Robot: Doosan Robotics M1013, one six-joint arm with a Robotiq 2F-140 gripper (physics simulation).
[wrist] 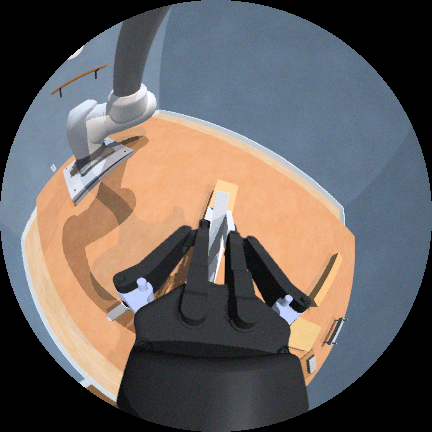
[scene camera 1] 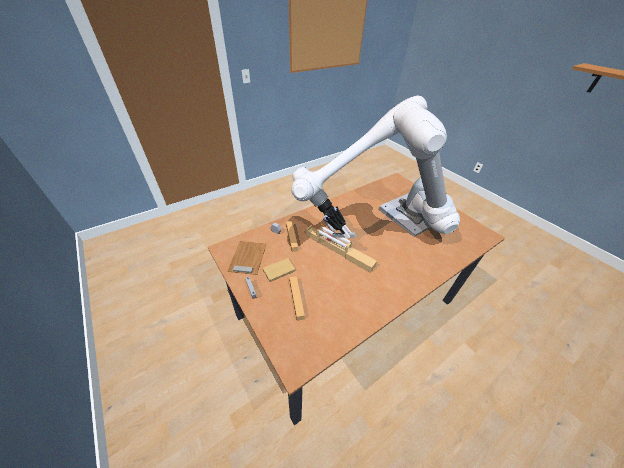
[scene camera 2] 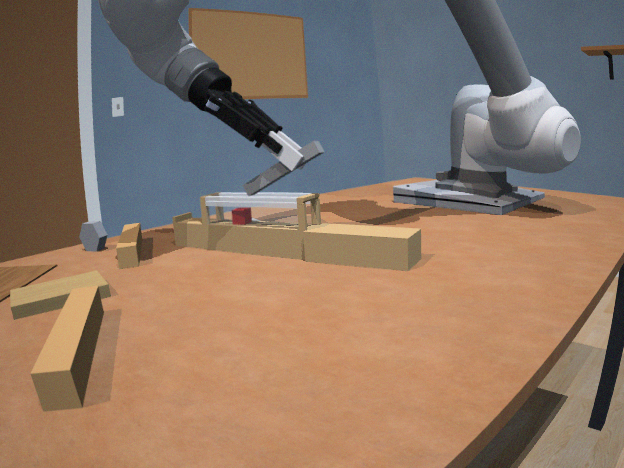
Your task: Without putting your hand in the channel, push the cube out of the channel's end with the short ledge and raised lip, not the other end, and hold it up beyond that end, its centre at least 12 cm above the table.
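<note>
The red cube (scene camera 2: 241, 216) sits in the wooden channel (scene camera 2: 254, 240), under the pale rails along its top. The short ledge with the raised lip (scene camera 1: 309, 231) (scene camera 2: 182, 220) is at the channel's left end in the second scene view. A long wooden block (scene camera 1: 361, 259) (scene camera 2: 360, 246) (wrist: 230, 188) adjoins the other end. My gripper (scene camera 1: 344, 230) (scene camera 2: 289, 154) (wrist: 217, 216) is shut on a grey bar (scene camera 2: 267, 179) (wrist: 221, 201). The bar is tilted above the rails, its lower end towards the lip side. The fingers partly hide the bar in the wrist view.
A wooden block (scene camera 1: 292, 236) (scene camera 2: 129, 245) and a grey hexagonal piece (scene camera 1: 275, 228) (scene camera 2: 93, 235) stand beyond the lip end. A flat block (scene camera 1: 279, 269), a long bar (scene camera 1: 297, 298) (scene camera 2: 70, 342), a brown board (scene camera 1: 247, 254) and a grey handle-like piece (scene camera 1: 251, 287) lie farther out.
</note>
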